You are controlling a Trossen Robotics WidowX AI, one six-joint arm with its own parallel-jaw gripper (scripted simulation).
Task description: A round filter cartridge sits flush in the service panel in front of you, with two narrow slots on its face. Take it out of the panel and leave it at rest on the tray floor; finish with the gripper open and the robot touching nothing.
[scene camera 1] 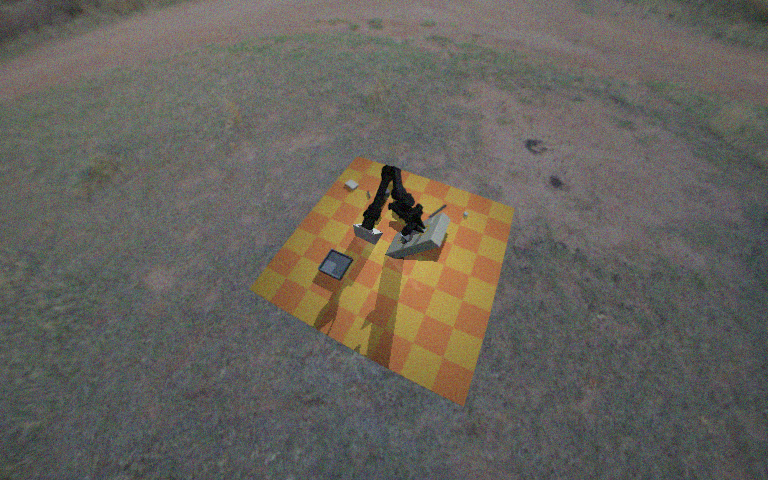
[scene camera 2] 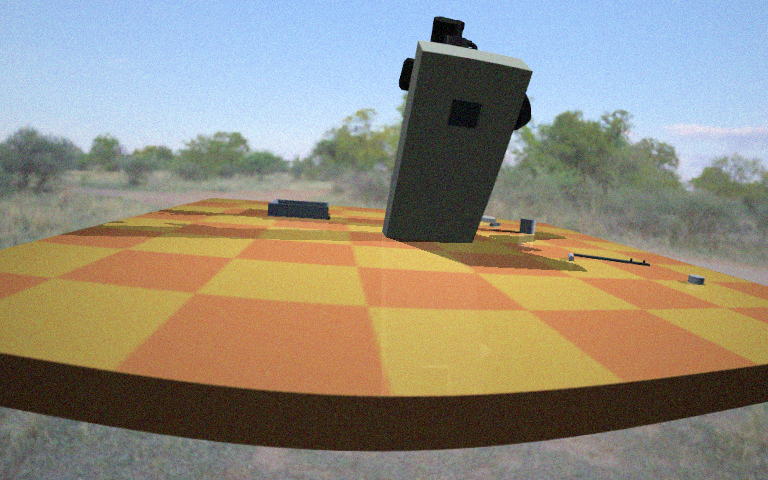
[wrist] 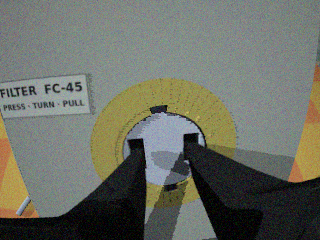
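A tray, a grey service panel and a round filter cartridge appear in the pictures together with the gripper.
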